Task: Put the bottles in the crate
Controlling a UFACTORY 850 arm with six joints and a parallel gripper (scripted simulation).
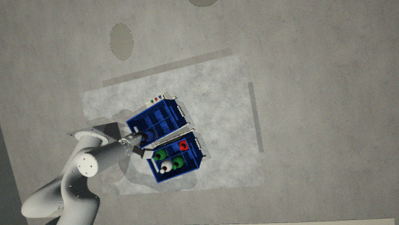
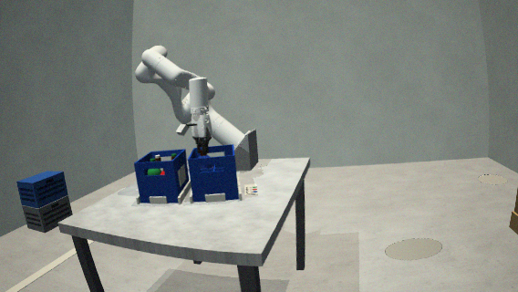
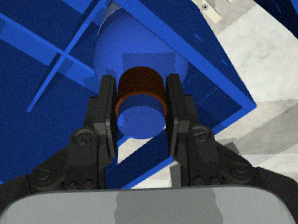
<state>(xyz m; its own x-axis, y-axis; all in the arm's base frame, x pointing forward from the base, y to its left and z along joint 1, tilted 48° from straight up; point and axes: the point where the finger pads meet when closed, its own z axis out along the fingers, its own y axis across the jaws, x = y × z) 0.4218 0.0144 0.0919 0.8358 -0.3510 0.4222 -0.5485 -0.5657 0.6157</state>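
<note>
Now: the red-label bottle 210 mm ahead of my hand, 100 mm to the right of it and 90 mm below it. The rest, counted from my hand: green-label bottle (130 mm to the right, 90 mm below, 40 mm ahead); then white-label bottle (210 mm to the right, 90 mm below, 60 mm ahead); then blue-label bottle (70 mm below).
</note>
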